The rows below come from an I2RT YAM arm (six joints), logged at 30 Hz.
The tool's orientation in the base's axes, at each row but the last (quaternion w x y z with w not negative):
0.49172 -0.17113 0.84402 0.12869
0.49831 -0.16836 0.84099 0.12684
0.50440 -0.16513 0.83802 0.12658
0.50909 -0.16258 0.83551 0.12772
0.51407 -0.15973 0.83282 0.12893
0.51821 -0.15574 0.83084 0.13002
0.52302 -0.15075 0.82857 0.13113
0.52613 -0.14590 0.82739 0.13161
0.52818 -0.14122 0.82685 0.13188
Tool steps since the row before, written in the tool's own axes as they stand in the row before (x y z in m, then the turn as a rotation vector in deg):
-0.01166 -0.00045 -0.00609 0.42 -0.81 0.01
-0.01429 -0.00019 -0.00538 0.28 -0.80 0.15
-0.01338 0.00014 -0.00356 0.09 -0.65 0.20
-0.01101 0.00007 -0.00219 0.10 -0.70 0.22
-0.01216 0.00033 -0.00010 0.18 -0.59 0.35
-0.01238 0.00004 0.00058 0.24 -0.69 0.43
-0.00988 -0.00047 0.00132 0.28 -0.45 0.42
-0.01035 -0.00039 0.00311 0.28 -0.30 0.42
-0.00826 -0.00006 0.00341 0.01 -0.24 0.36
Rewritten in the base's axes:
0.00074 -0.00086 0.01311 0.15 -0.80 -0.41
0.00218 0.00002 0.01511 0.32 -0.72 -0.35
0.00292 0.00077 0.01351 0.38 -0.53 -0.20
0.00292 0.00079 0.01081 0.42 -0.57 -0.22
0.00490 0.00189 0.01097 0.44 -0.43 -0.34
0.00559 0.00179 0.01092 0.52 -0.50 -0.44
0.00530 0.00118 0.00837 0.41 -0.29 -0.46
0.00692 0.00186 0.00810 0.35 -0.15 -0.45
0.00620 0.00198 0.00613 0.39 -0.09 -0.17

